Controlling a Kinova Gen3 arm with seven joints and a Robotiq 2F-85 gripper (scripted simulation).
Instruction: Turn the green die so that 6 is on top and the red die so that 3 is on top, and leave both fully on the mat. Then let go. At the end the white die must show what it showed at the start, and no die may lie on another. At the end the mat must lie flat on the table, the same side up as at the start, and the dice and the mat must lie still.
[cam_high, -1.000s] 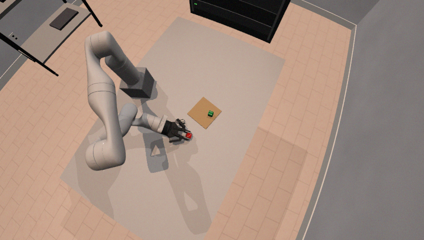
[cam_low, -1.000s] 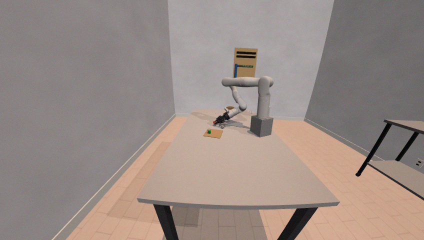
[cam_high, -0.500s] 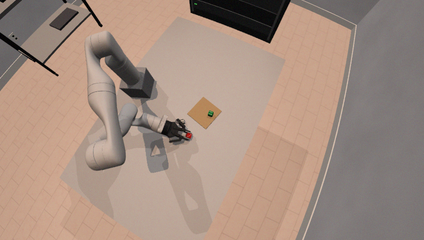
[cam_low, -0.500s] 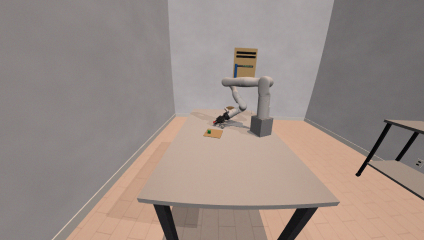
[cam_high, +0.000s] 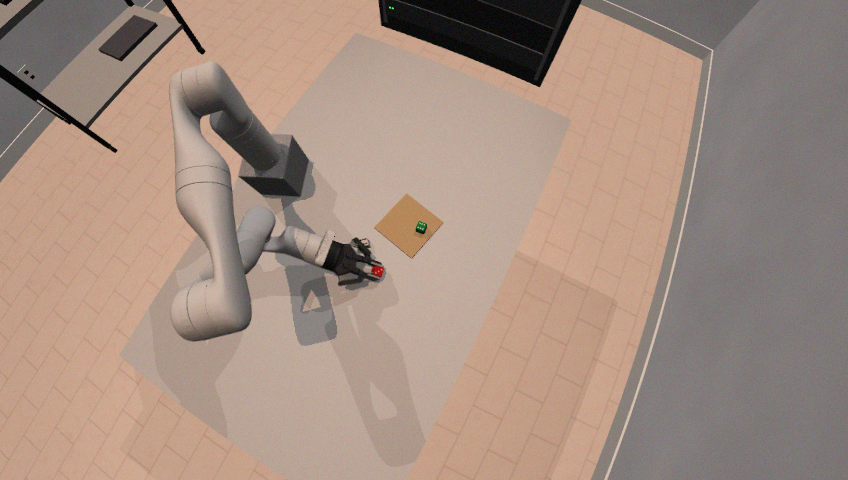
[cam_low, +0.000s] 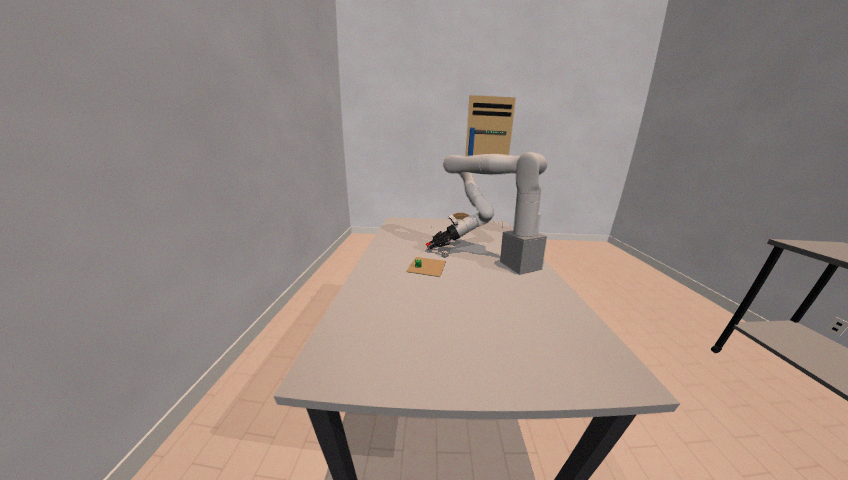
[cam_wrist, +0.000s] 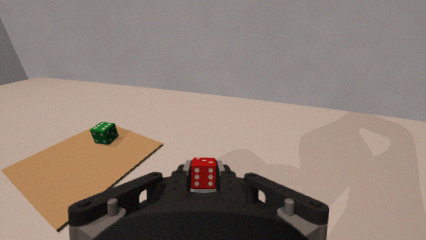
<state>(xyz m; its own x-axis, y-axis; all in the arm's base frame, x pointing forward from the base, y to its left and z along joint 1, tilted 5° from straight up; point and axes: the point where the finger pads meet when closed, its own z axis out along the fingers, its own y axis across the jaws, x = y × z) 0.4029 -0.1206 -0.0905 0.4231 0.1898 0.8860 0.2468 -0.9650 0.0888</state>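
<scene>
My hand is 7 cm past the white die, 6 cm to the right of it and 2 cm above it. From my hand the other things lie so: green die 5 cm ahead, 17 cm to the left, 1 cm below; then red die 1 cm ahead; then tan mat 1 cm ahead, 17 cm to the left, 3 cm below.
</scene>
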